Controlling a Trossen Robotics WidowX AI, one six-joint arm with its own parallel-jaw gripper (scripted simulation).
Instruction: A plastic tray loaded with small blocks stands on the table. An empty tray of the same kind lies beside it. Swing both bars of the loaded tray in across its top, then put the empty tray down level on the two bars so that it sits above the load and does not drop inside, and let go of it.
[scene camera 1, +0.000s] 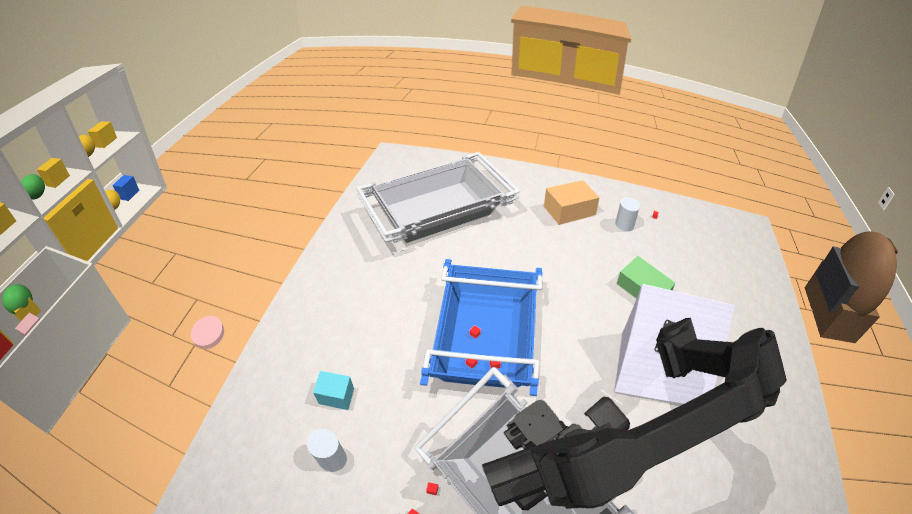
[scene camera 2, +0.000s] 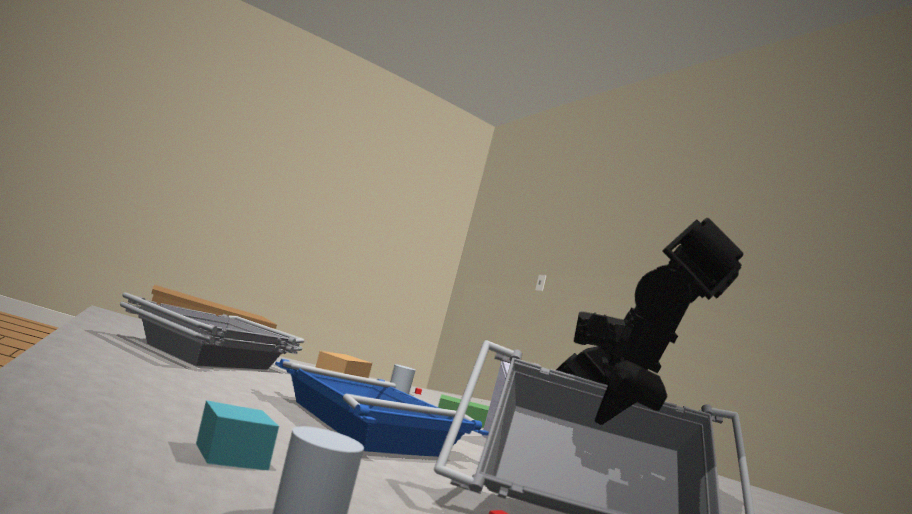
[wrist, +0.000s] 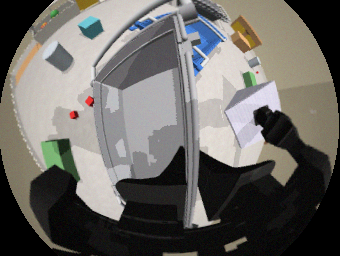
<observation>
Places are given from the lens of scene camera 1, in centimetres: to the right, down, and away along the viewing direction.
my gripper (scene camera 1: 561, 455): 16, 30, 65
green block (scene camera 1: 638, 272): 41, 4, 102
</observation>
